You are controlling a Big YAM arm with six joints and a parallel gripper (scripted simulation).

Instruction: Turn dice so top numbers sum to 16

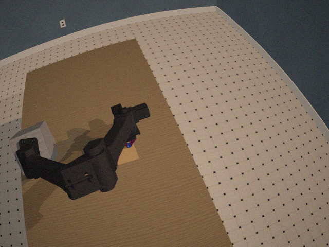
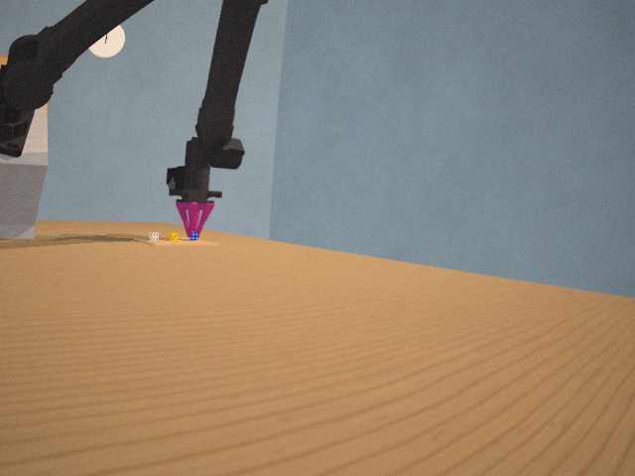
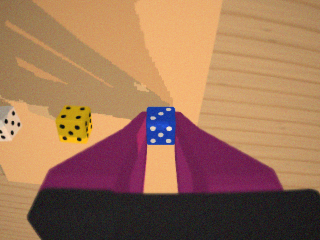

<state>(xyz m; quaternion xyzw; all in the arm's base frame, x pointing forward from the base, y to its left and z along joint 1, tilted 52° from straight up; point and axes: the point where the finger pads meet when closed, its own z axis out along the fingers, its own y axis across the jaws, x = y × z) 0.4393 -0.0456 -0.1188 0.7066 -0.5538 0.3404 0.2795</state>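
Right now my hand is 10 mm above the blue die. Round my hand: mat (50 mm behind, 10 mm to the right, 20 mm below); white die (100 mm behind, 20 mm to the right, 10 mm below); yellow die (50 mm behind, 10 mm to the right, 10 mm below).
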